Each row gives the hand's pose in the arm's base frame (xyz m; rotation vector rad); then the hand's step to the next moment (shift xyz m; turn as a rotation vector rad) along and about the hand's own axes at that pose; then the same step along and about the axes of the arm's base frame.
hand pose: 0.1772 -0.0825 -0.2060 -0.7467 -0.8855 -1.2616
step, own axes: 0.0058 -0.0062 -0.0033 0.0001 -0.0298 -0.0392
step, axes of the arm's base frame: -0.0052 -0.0066 0.0035 -0.0237 -0.0389 -0.0187
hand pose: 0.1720 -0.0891 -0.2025 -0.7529 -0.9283 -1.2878
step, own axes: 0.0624 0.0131 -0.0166 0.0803 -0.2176 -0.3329
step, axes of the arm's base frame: 0.0174 -0.0409 0.0486 -0.1636 -0.3610 -0.0870
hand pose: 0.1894 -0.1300 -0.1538 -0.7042 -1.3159 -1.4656
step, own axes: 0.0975 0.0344 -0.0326 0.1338 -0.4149 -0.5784
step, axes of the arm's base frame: 0.0061 -0.0561 0.0926 -0.3164 -0.6290 -0.1699
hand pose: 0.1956 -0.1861 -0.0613 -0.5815 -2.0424 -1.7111
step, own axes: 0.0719 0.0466 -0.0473 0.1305 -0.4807 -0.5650
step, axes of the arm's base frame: -0.0314 -0.0354 0.0857 -0.3510 -0.6265 -0.2274
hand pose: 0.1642 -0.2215 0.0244 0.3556 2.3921 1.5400
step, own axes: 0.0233 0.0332 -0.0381 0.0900 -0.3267 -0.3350
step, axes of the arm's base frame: -0.0334 -0.0107 0.0432 -0.2223 -0.3838 -0.1741
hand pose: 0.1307 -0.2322 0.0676 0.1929 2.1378 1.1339
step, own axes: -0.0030 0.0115 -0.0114 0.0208 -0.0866 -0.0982
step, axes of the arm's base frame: -0.0072 -0.0020 0.0147 -0.0627 -0.1094 -0.0411
